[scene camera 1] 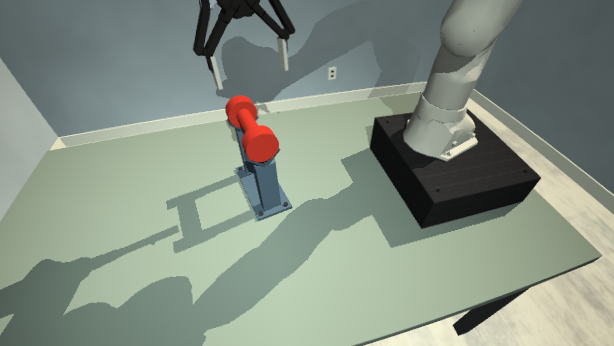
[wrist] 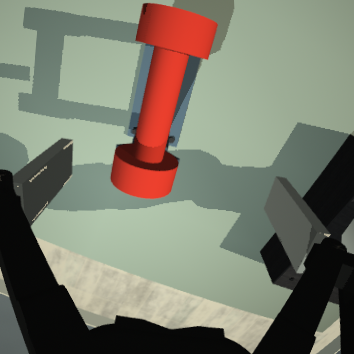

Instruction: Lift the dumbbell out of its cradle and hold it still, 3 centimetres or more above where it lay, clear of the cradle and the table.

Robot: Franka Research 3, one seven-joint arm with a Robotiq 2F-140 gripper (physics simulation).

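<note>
A red dumbbell lies level across the two uprights of a blue-grey cradle, which stands on the table. In the wrist view the dumbbell's bar runs slightly tilted from top to bottom, and one of its heads is level with the space between the fingers. My gripper is wide open and empty, above the dumbbell in the scene view. The fingers stand apart from the dumbbell on either side. The dumbbell hides part of the cradle in the wrist view.
The cradle stands on the green table. The arm's black base block is to the right of the cradle in the scene view. A wall rises behind the table. Arm and cradle shadows fall across the table top.
</note>
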